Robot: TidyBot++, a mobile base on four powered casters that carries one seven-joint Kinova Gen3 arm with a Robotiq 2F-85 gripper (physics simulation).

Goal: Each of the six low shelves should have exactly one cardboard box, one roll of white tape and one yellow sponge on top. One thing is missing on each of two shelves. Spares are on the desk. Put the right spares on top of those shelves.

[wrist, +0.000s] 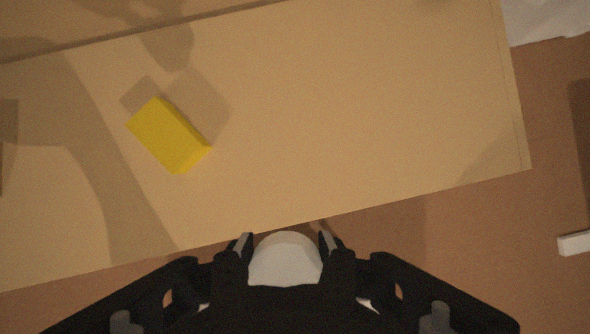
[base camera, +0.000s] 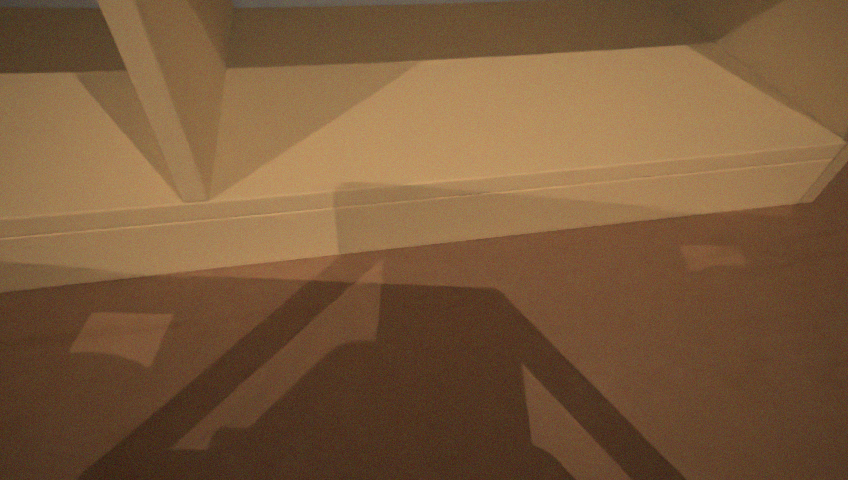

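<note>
A low shelf shows in the wrist view as a pale wooden top (wrist: 350,110) and in the base camera view as its lower board (base camera: 505,113) with an upright divider. A yellow sponge (wrist: 167,135) lies on the shelf top, left of the middle. My gripper (wrist: 286,245) is shut on a white roll of tape (wrist: 285,260). The held roll appears near the front edge of the shelf top in the wrist view; its height above it is hard to tell. The underside of the roll is hidden. A cardboard box does not clearly show in either view.
Brown floor (base camera: 654,356) (wrist: 475,260) lies in front of the shelf, with my shadow across it. A white bar-shaped thing (wrist: 575,243) is at the right edge of the wrist view, and a pale object (wrist: 545,20) is at its top right corner.
</note>
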